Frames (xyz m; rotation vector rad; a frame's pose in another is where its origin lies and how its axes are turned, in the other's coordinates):
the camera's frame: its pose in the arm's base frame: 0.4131 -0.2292 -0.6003 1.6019 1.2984 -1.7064
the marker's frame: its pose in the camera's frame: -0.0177 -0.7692 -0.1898 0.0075 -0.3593 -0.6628
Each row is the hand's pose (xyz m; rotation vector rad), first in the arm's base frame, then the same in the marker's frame.
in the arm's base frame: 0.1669 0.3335 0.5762 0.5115 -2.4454 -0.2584
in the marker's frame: -0.7103 -0.6192 -0.0084 -1.7528 0.3811 -1.5240
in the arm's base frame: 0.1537 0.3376 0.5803 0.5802 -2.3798 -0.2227
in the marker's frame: -0.7009 -0.6300 -0.0074 -1.7040 0.3519 -1.6141
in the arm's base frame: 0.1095 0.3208 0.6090 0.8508 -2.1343 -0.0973
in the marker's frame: -0.6829 -0.6696 0.0268 -1.5134 0.1946 -1.9334
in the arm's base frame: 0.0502 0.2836 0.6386 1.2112 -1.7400 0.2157
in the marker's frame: -0.6567 -0.7110 0.0849 -1.0589 -0.1333 -2.2977
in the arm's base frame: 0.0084 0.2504 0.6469 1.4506 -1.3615 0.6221
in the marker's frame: -0.6329 -0.7277 0.1304 -0.5032 -0.4713 -2.4186
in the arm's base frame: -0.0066 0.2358 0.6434 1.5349 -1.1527 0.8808
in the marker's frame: -0.6213 -0.7274 0.1482 -0.1778 -0.6468 -2.3806
